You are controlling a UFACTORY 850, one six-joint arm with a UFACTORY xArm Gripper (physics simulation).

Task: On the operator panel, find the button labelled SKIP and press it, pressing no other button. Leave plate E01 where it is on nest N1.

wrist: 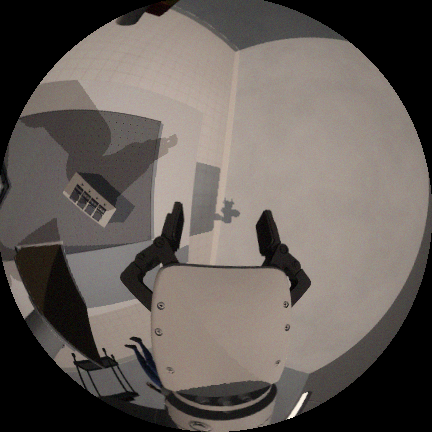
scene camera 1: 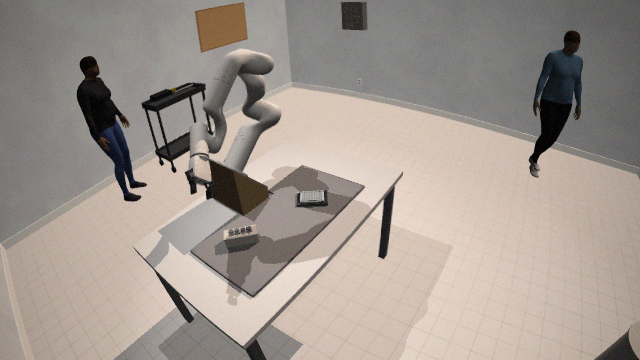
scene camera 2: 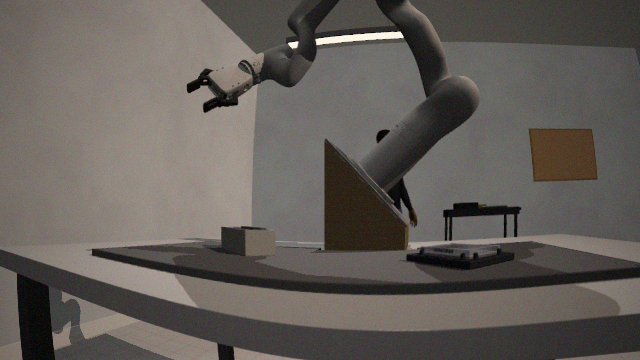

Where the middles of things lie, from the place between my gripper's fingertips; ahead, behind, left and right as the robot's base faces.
The beige operator panel (scene camera 2: 249,242) is 2 cm behind my hand, 16 cm to the left of it and 35 cm below it. Round my hand: black nest N1 (scene camera 2: 466,264): 10 cm ahead, 60 cm to the left, 37 cm below.
